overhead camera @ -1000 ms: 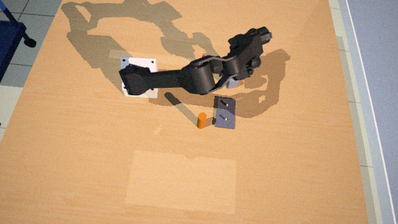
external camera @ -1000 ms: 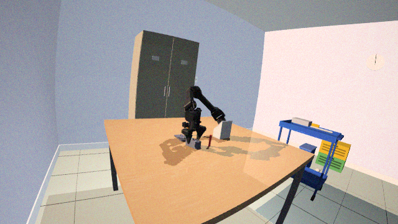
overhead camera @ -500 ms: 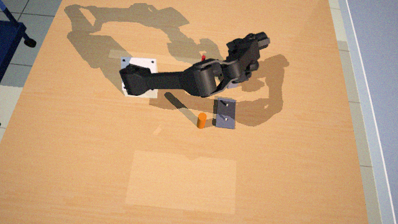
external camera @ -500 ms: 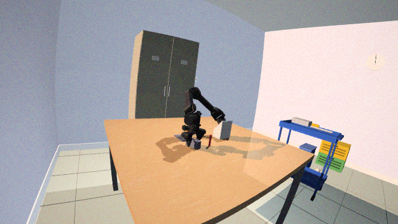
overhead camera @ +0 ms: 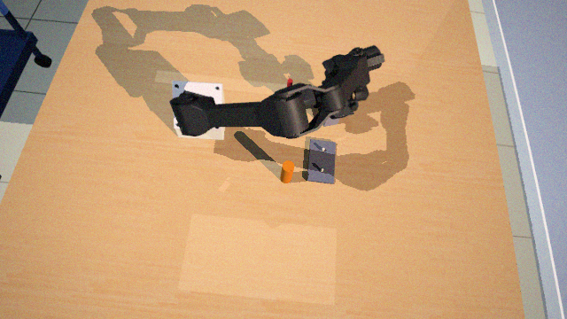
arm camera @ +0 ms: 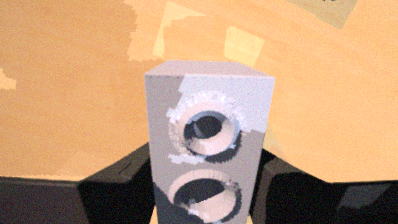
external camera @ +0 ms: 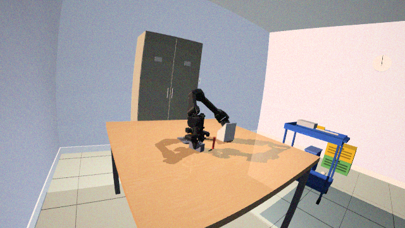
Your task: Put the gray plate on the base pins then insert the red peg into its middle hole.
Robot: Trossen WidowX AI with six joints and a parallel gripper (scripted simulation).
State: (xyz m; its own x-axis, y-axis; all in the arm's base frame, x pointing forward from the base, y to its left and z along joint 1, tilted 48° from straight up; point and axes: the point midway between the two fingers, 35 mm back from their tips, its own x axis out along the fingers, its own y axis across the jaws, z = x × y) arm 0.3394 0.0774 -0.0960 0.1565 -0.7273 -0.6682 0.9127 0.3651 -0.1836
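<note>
Now: gripper tip 16 cm to the left of the base and 1 cm short of it. The rest, counted from my gripper tip: orange cylinder 23 cm to the right, 8 cm behind, 3 cm above; gray plate 3 cm above; red peg 12 cm behind, 3 cm above, 2 cm to the left.
</note>
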